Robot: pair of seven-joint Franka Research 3 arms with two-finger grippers.
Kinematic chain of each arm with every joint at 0, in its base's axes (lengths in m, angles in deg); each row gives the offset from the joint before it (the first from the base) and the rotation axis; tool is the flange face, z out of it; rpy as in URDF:
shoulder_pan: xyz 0 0 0.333 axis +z
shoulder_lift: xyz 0 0 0 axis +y
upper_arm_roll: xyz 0 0 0.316 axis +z
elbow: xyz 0.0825 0 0 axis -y
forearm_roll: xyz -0.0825 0 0.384 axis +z
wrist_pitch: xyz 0 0 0 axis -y
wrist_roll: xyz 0.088 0 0 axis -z
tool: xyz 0 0 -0.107 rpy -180 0 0
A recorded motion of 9 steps. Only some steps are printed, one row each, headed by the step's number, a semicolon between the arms.
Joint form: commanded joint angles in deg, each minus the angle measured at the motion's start. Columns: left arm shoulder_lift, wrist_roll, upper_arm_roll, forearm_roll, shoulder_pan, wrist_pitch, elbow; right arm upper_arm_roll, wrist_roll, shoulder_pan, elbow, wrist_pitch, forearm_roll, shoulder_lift.
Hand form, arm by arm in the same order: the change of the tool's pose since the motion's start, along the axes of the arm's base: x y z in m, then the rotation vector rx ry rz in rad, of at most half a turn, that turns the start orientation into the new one. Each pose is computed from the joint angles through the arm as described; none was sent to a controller.
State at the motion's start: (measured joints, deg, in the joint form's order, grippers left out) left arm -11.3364 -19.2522 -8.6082 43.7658 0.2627 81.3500 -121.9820; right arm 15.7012 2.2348 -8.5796 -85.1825 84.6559 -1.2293 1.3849
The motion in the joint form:
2: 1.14 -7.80 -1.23 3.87 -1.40 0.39 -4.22; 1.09 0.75 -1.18 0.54 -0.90 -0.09 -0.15
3: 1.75 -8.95 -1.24 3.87 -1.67 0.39 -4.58; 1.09 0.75 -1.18 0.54 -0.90 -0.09 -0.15
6: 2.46 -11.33 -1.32 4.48 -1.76 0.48 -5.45; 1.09 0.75 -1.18 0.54 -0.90 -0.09 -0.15
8: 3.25 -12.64 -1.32 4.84 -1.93 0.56 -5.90; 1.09 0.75 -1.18 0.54 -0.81 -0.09 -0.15
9: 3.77 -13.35 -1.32 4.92 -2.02 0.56 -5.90; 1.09 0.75 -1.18 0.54 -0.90 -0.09 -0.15
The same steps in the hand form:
2: -0.0059 -0.0134 -0.0342 0.1135 -0.0278 0.0007; -0.0024 -0.0013 0.0045 -0.0027 0.0031 -0.0151
3: -0.0057 -0.0152 -0.0415 0.1206 -0.0271 0.0061; -0.0024 -0.0013 0.0045 -0.0027 0.0031 -0.0151
6: -0.0066 -0.0152 -0.0523 0.1445 -0.0358 0.0185; -0.0024 -0.0013 0.0045 -0.0027 0.0031 -0.0151
8: -0.0063 -0.0159 -0.0611 0.1577 -0.0348 0.0225; -0.0022 -0.0013 0.0046 -0.0025 0.0016 -0.0150
9: -0.0053 -0.0165 -0.0650 0.1628 -0.0360 0.0261; -0.0024 -0.0013 0.0045 -0.0027 0.0031 -0.0151

